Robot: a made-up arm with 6 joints.
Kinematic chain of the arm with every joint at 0, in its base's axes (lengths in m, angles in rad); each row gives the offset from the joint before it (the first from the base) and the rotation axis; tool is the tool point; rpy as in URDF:
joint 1: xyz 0 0 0.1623 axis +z
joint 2: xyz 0 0 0 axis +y
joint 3: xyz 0.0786 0 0.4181 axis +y
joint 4: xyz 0.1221 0 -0.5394 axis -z
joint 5: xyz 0 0 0 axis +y
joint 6: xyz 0.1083 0 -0.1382 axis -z
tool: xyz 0 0 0 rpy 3.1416 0 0
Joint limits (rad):
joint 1: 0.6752..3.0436
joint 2: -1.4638..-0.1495
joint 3: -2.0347..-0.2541
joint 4: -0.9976..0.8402
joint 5: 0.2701..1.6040
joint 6: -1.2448..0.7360
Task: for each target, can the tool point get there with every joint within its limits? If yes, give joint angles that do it. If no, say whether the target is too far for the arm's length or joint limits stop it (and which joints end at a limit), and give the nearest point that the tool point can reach.
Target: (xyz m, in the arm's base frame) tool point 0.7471 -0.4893 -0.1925
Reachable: no: joint limits stop it (at a limit: joint 1, joint 2, joint 3, joint 4, joint 5) | nearest point 0.3161 0.1006 0.0138 | short by 0.759 m
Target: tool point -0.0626 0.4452 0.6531
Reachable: yes | joints 1.8308 -0.7926 -0.8753 -0.8407 1.0896 0.3962
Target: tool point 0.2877 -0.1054 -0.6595
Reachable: no: joint limits stop it (at a limit: joint 1, joint 2, joint 3) | nearest point 0.2697 0.1474 -0.0238 | short by 0.684 m
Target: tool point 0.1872 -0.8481 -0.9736
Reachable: no: too far | nearest point -0.2874 -0.0626 0.0011 | short by 1.339 m
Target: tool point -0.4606 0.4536 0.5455
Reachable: yes | joints 2.3644 -0.3667 -0.9968 -0.0455 0.7091 -0.9429
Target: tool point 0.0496 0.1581 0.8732
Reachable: yes | joints 1.2571 -1.1665 -1.0680 0.0243 1.0649 -0.2181
